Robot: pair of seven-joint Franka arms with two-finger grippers.
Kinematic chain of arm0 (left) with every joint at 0, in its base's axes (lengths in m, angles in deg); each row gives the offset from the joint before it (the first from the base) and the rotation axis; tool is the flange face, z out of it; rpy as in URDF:
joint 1: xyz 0 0 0.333 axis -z
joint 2: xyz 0 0 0 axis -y
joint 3: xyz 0 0 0.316 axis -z
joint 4: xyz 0.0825 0 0 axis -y
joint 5: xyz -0.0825 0 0.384 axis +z
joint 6: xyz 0 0 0 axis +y
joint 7: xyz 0.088 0 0 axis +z
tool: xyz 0 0 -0.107 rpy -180 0 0
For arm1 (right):
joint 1: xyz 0 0 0.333 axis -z
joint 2: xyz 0 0 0 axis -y
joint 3: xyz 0 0 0.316 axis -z
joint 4: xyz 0.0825 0 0 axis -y
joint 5: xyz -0.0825 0 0.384 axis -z
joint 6: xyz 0 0 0 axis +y
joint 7: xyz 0.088 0 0 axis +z
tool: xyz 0 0 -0.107 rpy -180 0 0
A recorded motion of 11 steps. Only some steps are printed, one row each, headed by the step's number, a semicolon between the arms.
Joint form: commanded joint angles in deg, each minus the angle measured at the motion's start. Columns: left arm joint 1, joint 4, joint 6, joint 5, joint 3, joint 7, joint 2; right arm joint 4, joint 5, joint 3, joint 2, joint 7, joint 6, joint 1.
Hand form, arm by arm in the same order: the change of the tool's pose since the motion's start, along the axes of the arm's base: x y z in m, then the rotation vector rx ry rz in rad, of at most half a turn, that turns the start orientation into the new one. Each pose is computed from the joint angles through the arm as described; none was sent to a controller.
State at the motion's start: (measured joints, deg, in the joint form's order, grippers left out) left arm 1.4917 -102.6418 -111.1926 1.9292 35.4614 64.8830 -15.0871; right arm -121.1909 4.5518 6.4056 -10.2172 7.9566 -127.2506 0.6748
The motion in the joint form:
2: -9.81 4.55 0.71 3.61 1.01 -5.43 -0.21; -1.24 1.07 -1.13 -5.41 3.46 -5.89 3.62
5: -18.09 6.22 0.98 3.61 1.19 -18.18 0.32; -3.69 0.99 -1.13 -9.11 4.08 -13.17 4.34
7: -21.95 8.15 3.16 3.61 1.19 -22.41 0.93; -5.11 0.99 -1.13 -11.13 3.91 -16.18 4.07
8: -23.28 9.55 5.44 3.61 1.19 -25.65 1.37; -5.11 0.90 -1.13 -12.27 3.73 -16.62 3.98
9: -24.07 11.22 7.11 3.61 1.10 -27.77 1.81; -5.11 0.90 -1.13 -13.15 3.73 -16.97 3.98
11: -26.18 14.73 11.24 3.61 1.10 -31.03 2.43; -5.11 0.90 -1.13 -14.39 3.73 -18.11 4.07
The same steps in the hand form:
2: 0.0639 0.0850 0.0351 0.0011 -0.0925 0.0467; -0.0022 -0.0240 -0.0537 -0.0044 0.0203 0.0374
5: 0.0985 0.1682 0.0536 -0.0137 -0.1381 -0.0292; -0.0096 -0.0287 -0.0960 -0.0024 0.0014 0.0446
7: 0.1089 0.2107 0.0718 -0.0067 -0.1489 -0.0332; -0.0167 -0.0247 -0.1202 0.0000 0.0086 0.0501
8: 0.1100 0.2263 0.0839 -0.0004 -0.1443 -0.0655; -0.0183 -0.0236 -0.1304 0.0018 0.0203 0.0478
9: 0.1112 0.2369 0.0992 0.0031 -0.1530 -0.0847; -0.0198 -0.0235 -0.1383 0.0028 0.0295 0.0484
11: 0.1116 0.2629 0.1276 0.0114 -0.1543 -0.1000; -0.0209 -0.0241 -0.1485 0.0029 0.0313 0.0485

